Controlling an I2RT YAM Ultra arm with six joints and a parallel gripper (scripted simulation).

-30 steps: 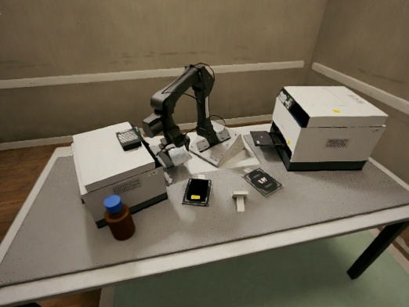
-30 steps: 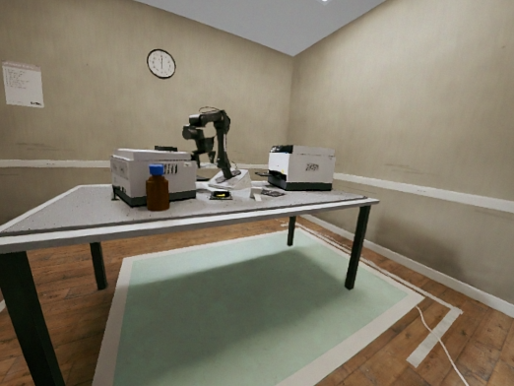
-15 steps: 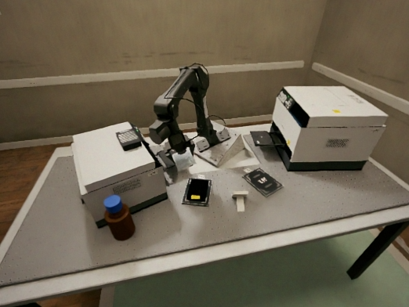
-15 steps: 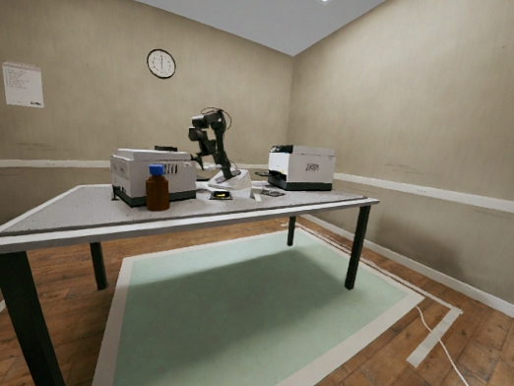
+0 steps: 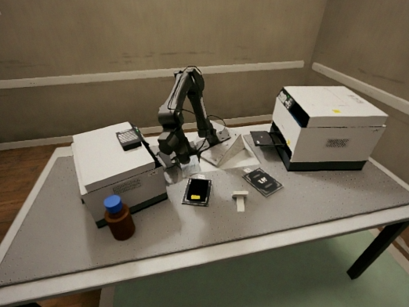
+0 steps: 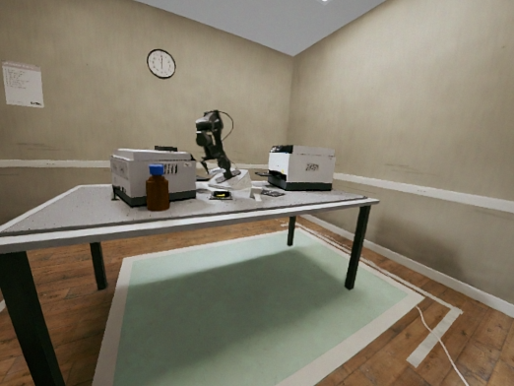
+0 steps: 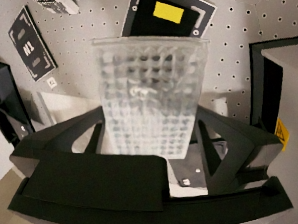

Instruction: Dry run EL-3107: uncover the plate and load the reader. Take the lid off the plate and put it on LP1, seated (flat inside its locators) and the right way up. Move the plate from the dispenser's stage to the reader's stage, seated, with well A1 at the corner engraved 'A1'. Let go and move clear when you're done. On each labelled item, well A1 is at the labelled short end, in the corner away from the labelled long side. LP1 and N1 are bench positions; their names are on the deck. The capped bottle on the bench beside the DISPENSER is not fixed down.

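Now: the lid 120 mm below my hand, 40 mm ahead of it and 20 mm to the left of it. From my hand the other things lie so: clear well plate: right at my hand; brown capped bottle: 310 mm to the right, 160 mm ahead, 30 mm below; LP1 pad: 140 mm below, 40 mm ahead, 20 mm to the left.
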